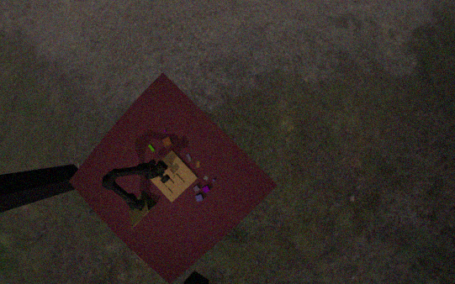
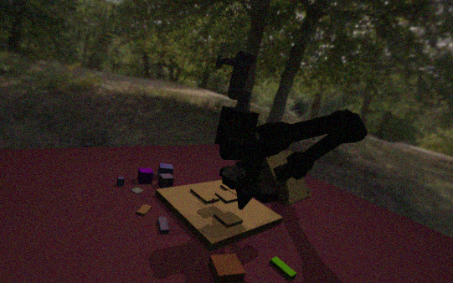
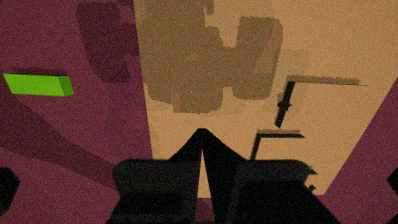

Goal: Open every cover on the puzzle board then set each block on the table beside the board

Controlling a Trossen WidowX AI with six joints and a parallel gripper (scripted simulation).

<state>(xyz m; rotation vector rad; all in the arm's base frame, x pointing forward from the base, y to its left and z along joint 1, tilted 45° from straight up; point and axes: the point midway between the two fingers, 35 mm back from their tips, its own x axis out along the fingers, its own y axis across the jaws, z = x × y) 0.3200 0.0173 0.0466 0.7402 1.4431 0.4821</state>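
My gripper tip is 200 mm short of the grey bar, 100 mm to the left of it and 40 mm above it. Also, from my gripper tip: green bar (60 mm ahead, 190 mm to the left, 40 mm below); then orange block (190 mm ahead, 110 mm to the left, 30 mm below); then flat orange tile (200 mm ahead, 190 mm to the right, 40 mm below).
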